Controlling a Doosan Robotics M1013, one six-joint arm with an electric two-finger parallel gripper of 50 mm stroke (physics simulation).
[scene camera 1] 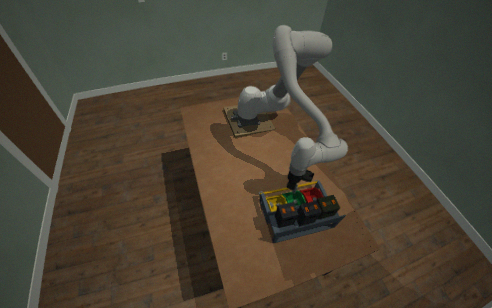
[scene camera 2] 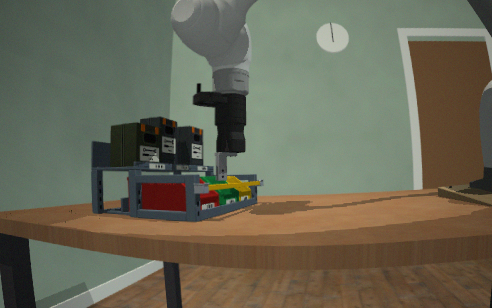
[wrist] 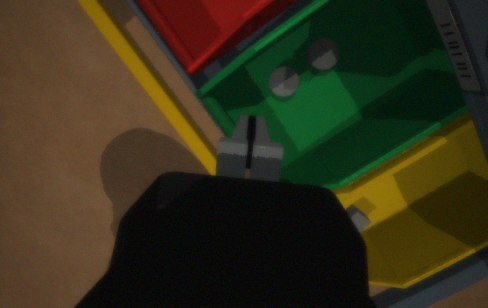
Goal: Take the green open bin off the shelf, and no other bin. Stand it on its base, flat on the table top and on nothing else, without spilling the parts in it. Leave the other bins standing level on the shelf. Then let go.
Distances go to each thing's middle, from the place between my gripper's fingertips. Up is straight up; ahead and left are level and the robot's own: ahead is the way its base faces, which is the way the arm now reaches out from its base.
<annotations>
The green open bin (wrist: 393, 85) is 60 mm ahead of my hand, 10 mm to the right of it and 30 mm below it. From my hand the other things lie so: red bin (scene camera 2: 155, 196): 70 mm ahead, 100 mm to the left, 30 mm below; yellow bin (wrist: 420, 202): 50 mm ahead, 120 mm to the right, 30 mm below.
</annotations>
